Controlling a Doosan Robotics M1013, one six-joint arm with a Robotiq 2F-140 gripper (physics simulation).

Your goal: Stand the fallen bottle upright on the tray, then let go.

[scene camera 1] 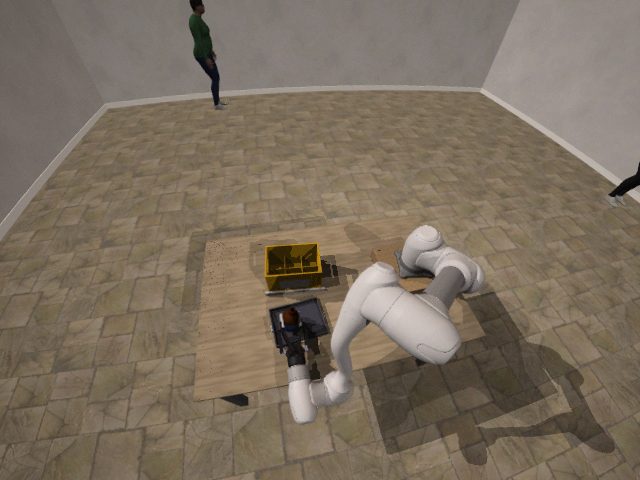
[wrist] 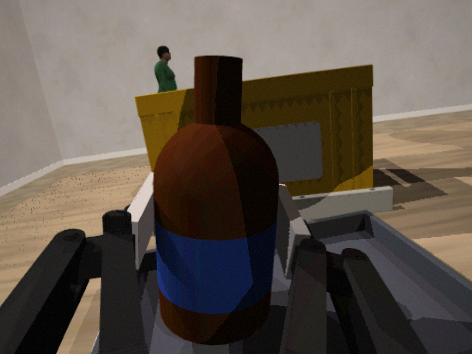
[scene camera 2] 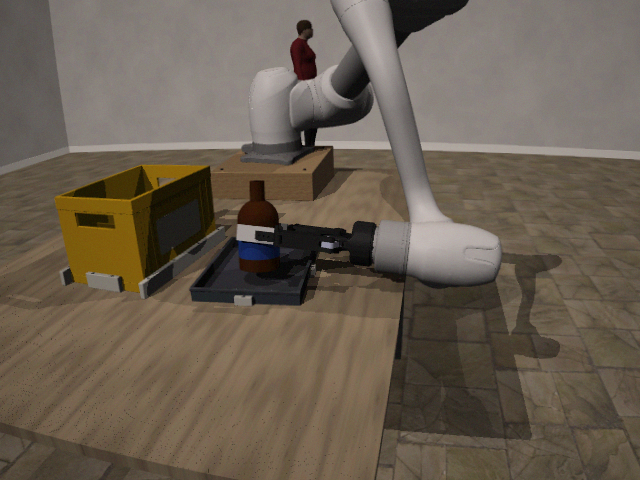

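Where they show: gripper, fingertip midpoint: [scene camera 2: 245, 229]; arm's base, link origin: [scene camera 1: 413, 263] [scene camera 2: 278, 155].
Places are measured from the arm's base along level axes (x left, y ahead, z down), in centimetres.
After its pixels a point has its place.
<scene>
The brown bottle [scene camera 1: 291, 314] {x 32.9, y 63.8, z -7.2 cm} [scene camera 2: 258, 252] {x 34.0, y 68.4, z 2.1 cm} [wrist: 215, 270] {x 35.7, y 64.2, z 1.3 cm} with a blue band stands upright over the dark tray [scene camera 1: 312, 313] {x 25.4, y 54.7, z 8.9 cm} [scene camera 2: 222, 296] {x 30.2, y 74.8, z 8.2 cm} [wrist: 380, 270] {x 25.3, y 53.3, z 8.9 cm}, inside its rim. My gripper [scene camera 1: 290, 322] {x 29.7, y 65.2, z -0.5 cm} [scene camera 2: 257, 235] {x 29.7, y 65.2, z -0.5 cm} [wrist: 217, 196] {x 29.7, y 65.2, z -0.5 cm} comes in level from the table's edge side and is shut on the bottle, with one pale finger pad on each side of its body. In scene camera 2 the bottle's base is low over the tray floor, with a dark shadow under it. I cannot tell for sure whether the base touches the tray. The fingers and arm hide part of the tray.
A yellow crate [scene camera 1: 273, 282] {x 14.5, y 74.3, z -2.1 cm} [scene camera 2: 98, 248] {x 5.4, y 78.8, z 1.4 cm} [wrist: 345, 150] {x 11.9, y 53.8, z 1.3 cm} with dividers stands beside the tray, with pale strips [scene camera 2: 180, 264] {x 14.8, y 67.3, z 7.8 cm} [wrist: 350, 202] {x 13.1, y 53.6, z 7.6 cm} along its foot. The robot's base stands on a wooden block [scene camera 2: 263, 184] at the table's far end. People [scene camera 1: 201, 41] [scene camera 2: 303, 57] [wrist: 164, 76] stand beyond the table.
</scene>
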